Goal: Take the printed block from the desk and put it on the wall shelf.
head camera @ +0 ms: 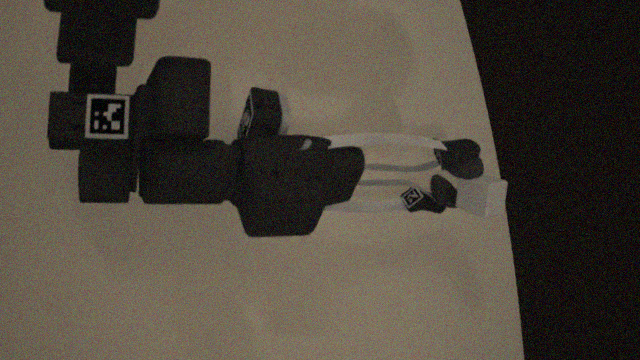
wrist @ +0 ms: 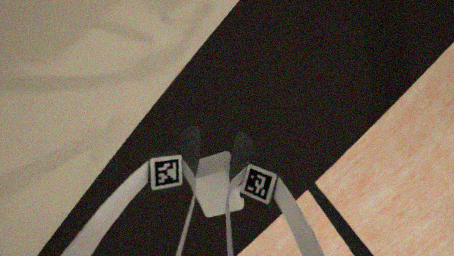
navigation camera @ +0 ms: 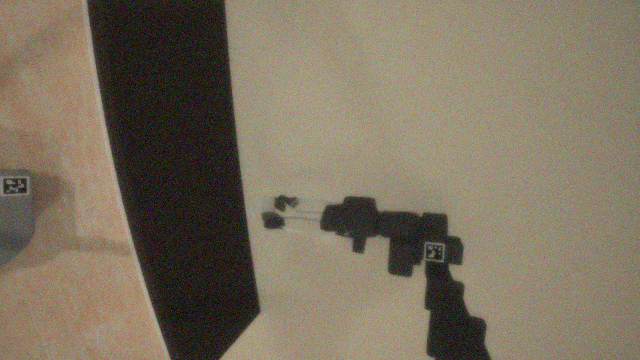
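The printed block (head camera: 471, 196) (wrist: 214, 187) is pale grey-white. In the head view it sticks out past the dark fingertips at the right; in the wrist view it sits between the fingers at the bottom centre. In the navigation view it is too faint against the pale surface to outline. My gripper (head camera: 452, 176) (navigation camera: 278, 211) (wrist: 216, 147) is shut on the block, and the finger pads hide part of its sides. The wall shelf cannot be told apart from the broad pale surface behind the arm.
A long dark band (head camera: 575, 175) (navigation camera: 165, 150) (wrist: 300, 75) runs beside the pale surface (head camera: 200, 295) (navigation camera: 450, 100) (wrist: 60, 125). Orange-pink floor (navigation camera: 60, 310) (wrist: 400, 165) lies beyond it. Part of my grey base (navigation camera: 15, 215) shows at the left of the navigation view.
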